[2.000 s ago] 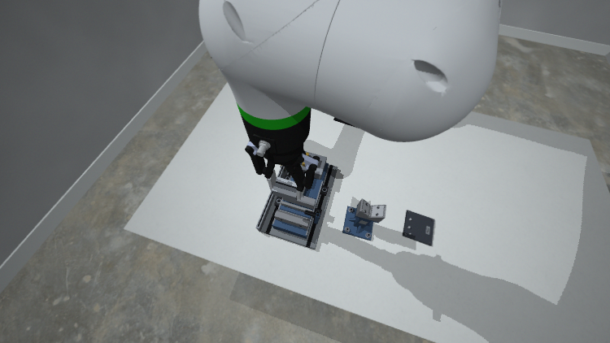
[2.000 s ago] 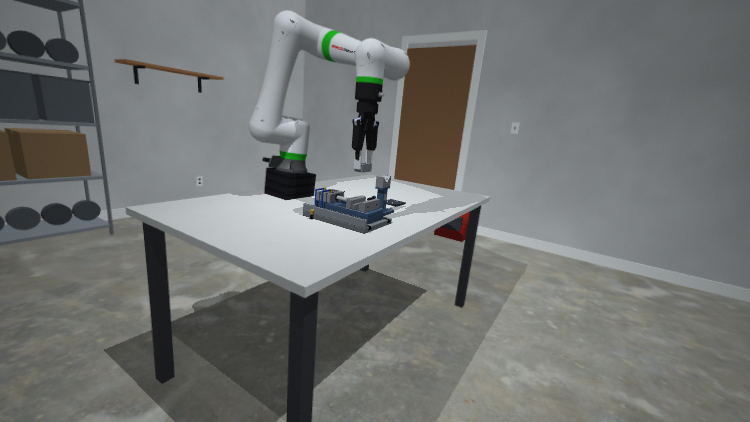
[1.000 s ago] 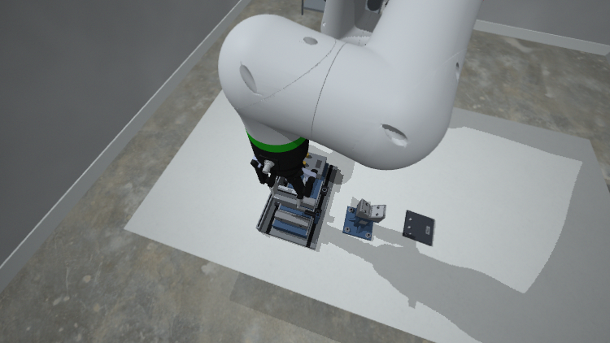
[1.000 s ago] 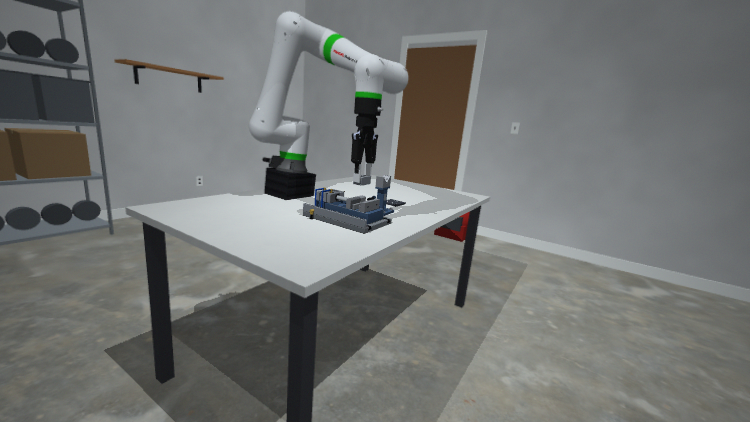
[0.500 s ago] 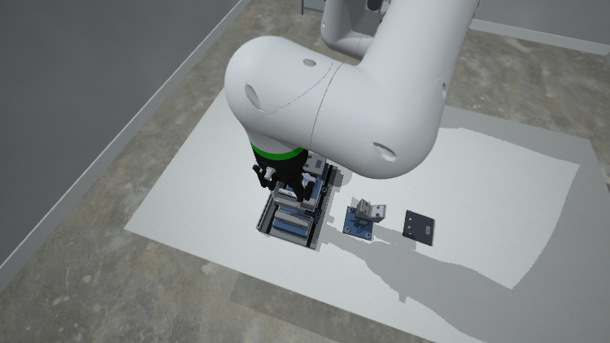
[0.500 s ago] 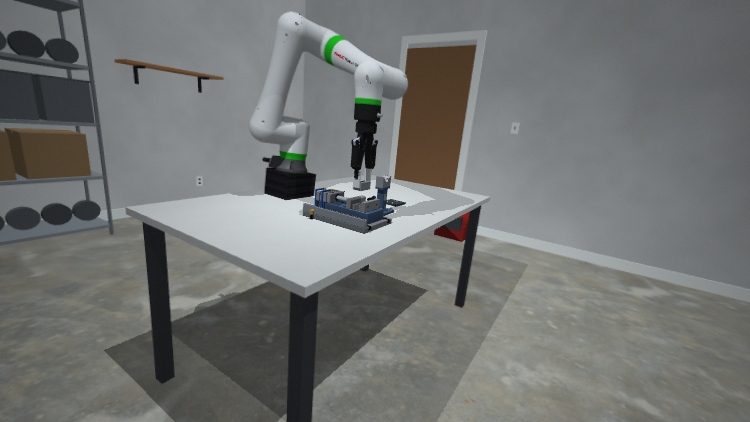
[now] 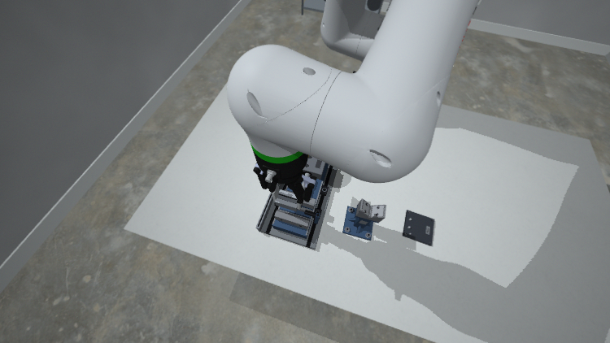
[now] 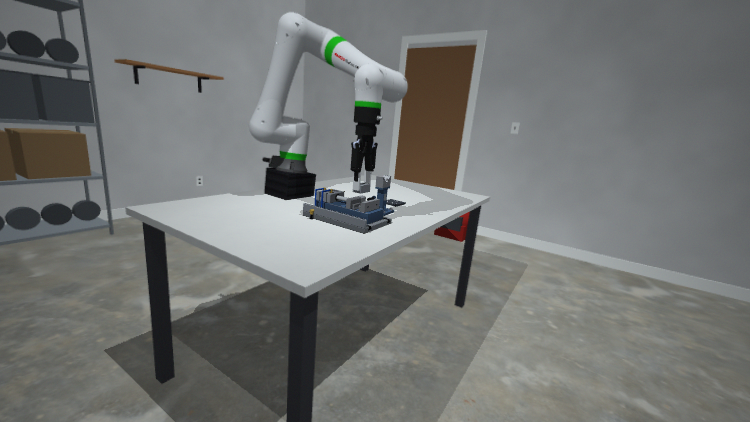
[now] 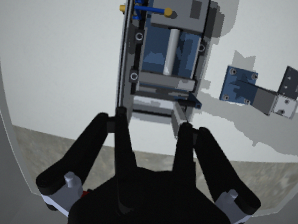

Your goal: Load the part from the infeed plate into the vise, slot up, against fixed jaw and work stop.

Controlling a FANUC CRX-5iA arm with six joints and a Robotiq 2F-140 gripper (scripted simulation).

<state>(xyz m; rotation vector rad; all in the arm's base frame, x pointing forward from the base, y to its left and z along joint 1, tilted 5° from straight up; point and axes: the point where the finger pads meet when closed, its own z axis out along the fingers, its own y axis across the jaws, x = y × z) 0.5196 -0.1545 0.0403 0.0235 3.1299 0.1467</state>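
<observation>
Now: hand 2 cm above the part. The rest, counted from my hand: air cylinder rod 9 cm behind, 2 cm to the left, 9 cm below; then vise 7 cm behind, 2 cm to the left, 13 cm below; then air cylinder 16 cm behind, 2 cm to the left, 9 cm below.
</observation>
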